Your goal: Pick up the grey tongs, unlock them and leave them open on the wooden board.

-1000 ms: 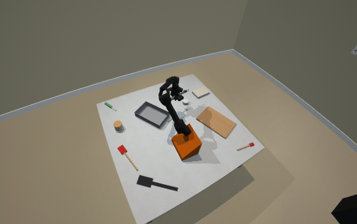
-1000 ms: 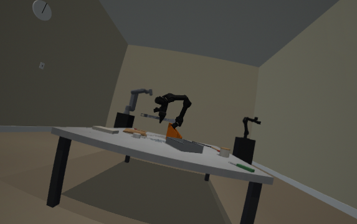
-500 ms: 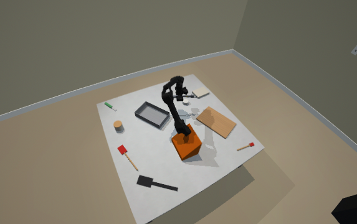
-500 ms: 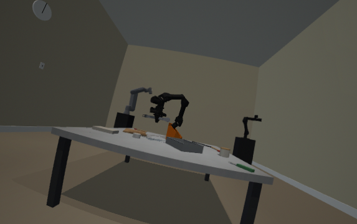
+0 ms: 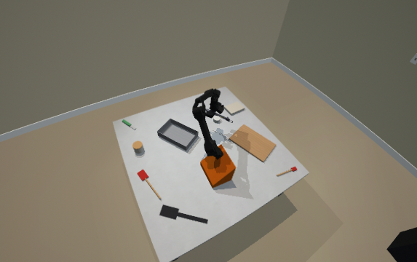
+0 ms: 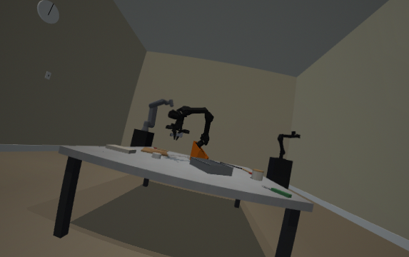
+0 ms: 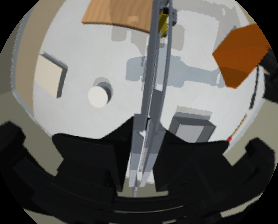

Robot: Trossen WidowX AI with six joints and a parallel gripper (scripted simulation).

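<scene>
The wooden board is 28 cm behind my gripper tip, 27 cm to the right of it and 15 cm below it. Round my gripper tip: beige slab 34 cm to the right, 16 cm ahead, 15 cm below; white puck 14 cm below, 9 cm to the right, 8 cm ahead; grey roasting tin 31 cm to the left, 13 cm below, 4 cm ahead.
</scene>
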